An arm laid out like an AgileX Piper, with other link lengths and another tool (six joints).
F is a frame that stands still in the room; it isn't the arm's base.
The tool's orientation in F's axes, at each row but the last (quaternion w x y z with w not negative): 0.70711 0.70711 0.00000 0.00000; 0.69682 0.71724 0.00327 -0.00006; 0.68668 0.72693 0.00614 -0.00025; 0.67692 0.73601 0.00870 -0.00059; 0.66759 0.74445 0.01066 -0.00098; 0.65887 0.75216 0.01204 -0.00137; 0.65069 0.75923 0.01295 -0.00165; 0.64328 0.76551 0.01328 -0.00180; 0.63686 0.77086 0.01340 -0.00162; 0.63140 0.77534 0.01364 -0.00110; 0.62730 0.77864 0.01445 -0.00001; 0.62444 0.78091 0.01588 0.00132; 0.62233 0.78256 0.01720 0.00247
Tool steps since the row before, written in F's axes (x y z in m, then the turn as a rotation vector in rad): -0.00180 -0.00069 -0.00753 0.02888 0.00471 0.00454; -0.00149 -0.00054 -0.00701 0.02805 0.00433 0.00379; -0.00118 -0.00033 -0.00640 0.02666 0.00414 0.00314; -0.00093 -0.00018 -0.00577 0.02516 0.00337 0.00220; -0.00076 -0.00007 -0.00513 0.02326 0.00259 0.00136; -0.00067 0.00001 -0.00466 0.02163 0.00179 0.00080; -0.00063 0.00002 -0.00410 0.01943 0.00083 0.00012; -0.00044 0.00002 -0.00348 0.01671 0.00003 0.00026; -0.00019 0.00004 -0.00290 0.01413 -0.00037 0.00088; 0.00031 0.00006 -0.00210 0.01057 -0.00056 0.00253; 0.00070 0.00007 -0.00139 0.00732 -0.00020 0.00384; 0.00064 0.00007 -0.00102 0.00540 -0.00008 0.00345; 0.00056 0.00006 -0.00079 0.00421 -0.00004 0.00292
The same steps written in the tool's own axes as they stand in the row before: -0.00180 -0.00753 0.00069 0.02888 0.00454 -0.00471; -0.00146 -0.00700 0.00074 0.02805 0.00380 -0.00431; -0.00113 -0.00638 0.00068 0.02667 0.00315 -0.00410; -0.00086 -0.00575 0.00065 0.02517 0.00225 -0.00327; -0.00068 -0.00510 0.00062 0.02327 0.00147 -0.00243; -0.00059 -0.00463 0.00059 0.02164 0.00099 -0.00158; -0.00055 -0.00407 0.00060 0.01944 0.00042 -0.00056; -0.00037 -0.00344 0.00057 0.01670 0.00063 0.00017; -0.00013 -0.00286 0.00051 0.01410 0.00125 0.00040; 0.00035 -0.00206 0.00037 0.01051 0.00283 0.00020; 0.00073 -0.00136 0.00024 0.00724 0.00396 -0.00049; 0.00066 -0.00100 0.00017 0.00533 0.00351 -0.00056; 0.00058 -0.00077 0.00013 0.00416 0.00295 -0.00051
